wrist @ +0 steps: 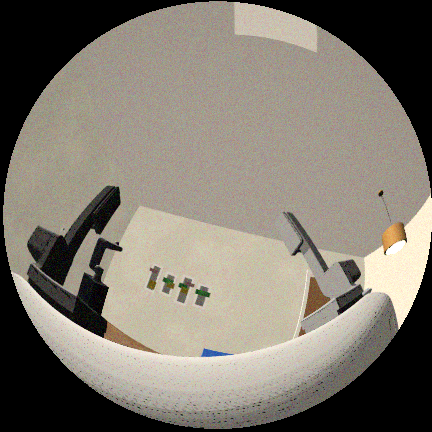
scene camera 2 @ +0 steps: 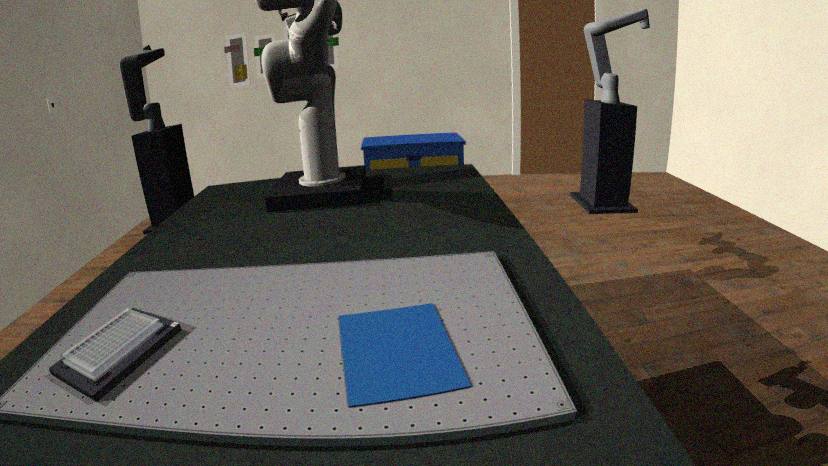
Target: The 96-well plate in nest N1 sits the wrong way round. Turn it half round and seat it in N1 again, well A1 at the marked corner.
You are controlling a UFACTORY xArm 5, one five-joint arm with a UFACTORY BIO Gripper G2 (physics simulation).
A white 96-well plate shows in scene camera 2 (pixel 101 351); in the wrist view it is out of frame.
